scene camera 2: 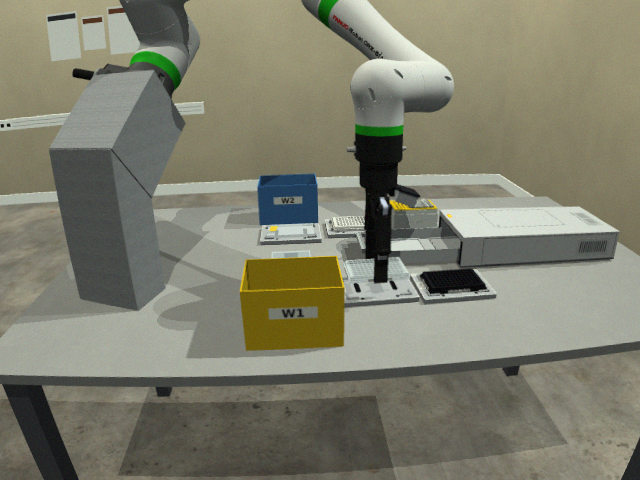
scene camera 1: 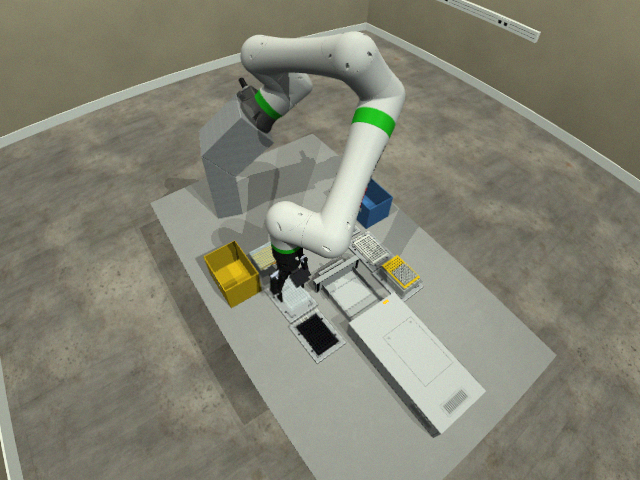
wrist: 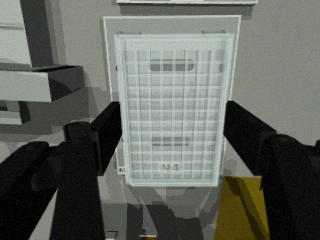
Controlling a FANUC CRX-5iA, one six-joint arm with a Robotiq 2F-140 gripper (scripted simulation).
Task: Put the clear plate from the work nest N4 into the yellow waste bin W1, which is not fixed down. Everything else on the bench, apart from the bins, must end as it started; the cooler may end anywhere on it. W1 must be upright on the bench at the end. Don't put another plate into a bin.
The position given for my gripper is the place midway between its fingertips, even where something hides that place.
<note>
I see my gripper (scene camera 2: 375, 272), a long grey instrument (scene camera 1: 433, 384), a black plate (scene camera 2: 461, 280) and a yellow-topped rack (scene camera 2: 424, 215).
The long grey instrument is seen too in scene camera 2 (scene camera 2: 496, 236). The black plate also shows in scene camera 1 (scene camera 1: 313, 326). The yellow-topped rack also shows in scene camera 1 (scene camera 1: 395, 272). The wrist view misses the black plate: it is out of frame. The wrist view misses the yellow-topped rack: it is out of frame.
</note>
